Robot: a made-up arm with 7 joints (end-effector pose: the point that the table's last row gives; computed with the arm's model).
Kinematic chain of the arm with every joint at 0, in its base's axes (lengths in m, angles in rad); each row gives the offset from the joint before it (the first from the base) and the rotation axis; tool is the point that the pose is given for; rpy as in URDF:
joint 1: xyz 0 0 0.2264 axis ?
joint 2: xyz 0 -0.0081 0.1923 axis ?
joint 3: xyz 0 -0.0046 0.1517 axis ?
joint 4: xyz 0 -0.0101 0.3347 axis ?
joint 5: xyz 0 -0.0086 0.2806 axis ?
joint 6: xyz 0 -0.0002 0.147 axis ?
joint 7: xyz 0 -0.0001 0.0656 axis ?
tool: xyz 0 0 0 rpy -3.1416 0 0
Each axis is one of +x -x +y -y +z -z.
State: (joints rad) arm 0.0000 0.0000 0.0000 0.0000 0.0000 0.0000 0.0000
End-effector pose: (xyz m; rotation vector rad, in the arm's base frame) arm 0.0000 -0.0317 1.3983 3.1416 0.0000 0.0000
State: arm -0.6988 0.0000 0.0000 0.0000 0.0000 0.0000 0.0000
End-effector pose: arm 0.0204 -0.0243 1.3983 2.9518 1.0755 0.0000
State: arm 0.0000 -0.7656 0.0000 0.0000 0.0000 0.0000 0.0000
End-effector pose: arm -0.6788 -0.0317 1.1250 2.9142 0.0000 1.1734
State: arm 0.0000 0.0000 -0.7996 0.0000 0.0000 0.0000 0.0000
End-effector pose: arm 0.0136 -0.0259 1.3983 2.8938 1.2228 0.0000
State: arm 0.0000 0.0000 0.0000 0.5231 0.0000 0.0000 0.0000
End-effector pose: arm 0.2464 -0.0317 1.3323 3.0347 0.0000 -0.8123
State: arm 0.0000 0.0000 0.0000 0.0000 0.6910 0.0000 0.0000
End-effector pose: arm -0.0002 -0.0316 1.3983 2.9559 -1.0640 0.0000
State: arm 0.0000 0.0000 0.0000 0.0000 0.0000 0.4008 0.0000
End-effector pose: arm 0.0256 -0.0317 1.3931 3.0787 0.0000 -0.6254
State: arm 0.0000 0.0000 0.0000 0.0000 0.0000 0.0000 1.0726
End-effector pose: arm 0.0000 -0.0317 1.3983 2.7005 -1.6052 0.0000
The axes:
joint 1: -z
joint 2: +y
joint 3: -z
joint 4: +y
joint 5: -z
joint 6: +y
joint 7: -z

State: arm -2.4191 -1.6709 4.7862 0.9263 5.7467 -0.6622 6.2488
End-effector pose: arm 0.3749 -0.7915 0.4044 1.0562 -2.1507 -1.8580
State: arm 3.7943 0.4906 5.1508 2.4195 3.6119 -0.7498 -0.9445
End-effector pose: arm -0.2864 -0.0685 0.4362 -0.3340 0.0344 3.0365
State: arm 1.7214 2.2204 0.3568 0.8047 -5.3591 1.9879 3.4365
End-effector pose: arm -0.2464 -0.3918 -0.2437 0.7584 2.0383 -0.3960
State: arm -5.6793 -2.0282 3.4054 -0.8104 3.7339 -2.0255 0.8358
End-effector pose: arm -0.6997 0.4467 0.2998 0.8132 0.8390 -2.8230
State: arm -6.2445 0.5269 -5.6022 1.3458 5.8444 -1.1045 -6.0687
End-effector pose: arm 0.5764 -0.3424 0.8163 -2.4628 1.2078 0.8644
